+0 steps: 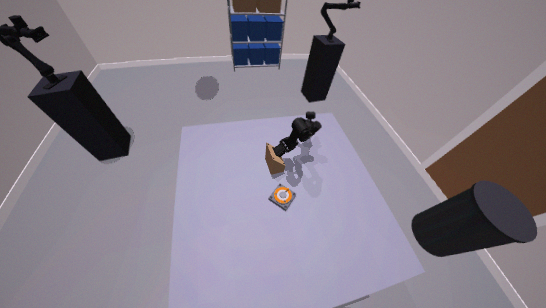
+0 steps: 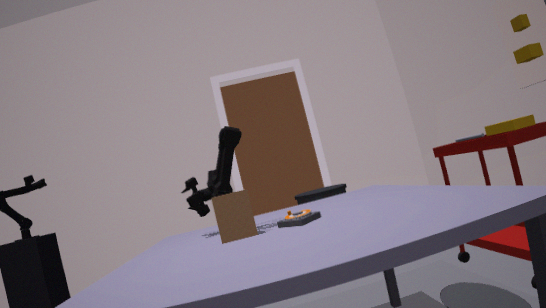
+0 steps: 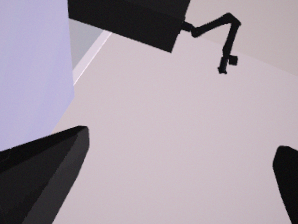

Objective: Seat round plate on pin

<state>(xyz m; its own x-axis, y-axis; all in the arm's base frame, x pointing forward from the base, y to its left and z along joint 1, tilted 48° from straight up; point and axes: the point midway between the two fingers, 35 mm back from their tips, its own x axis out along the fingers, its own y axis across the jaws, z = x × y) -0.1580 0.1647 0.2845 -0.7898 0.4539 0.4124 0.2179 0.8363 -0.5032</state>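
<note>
Right now the dark grey base is 440 mm ahead of my gripper tip, 390 mm to the right of it and 160 mm below it.
</note>
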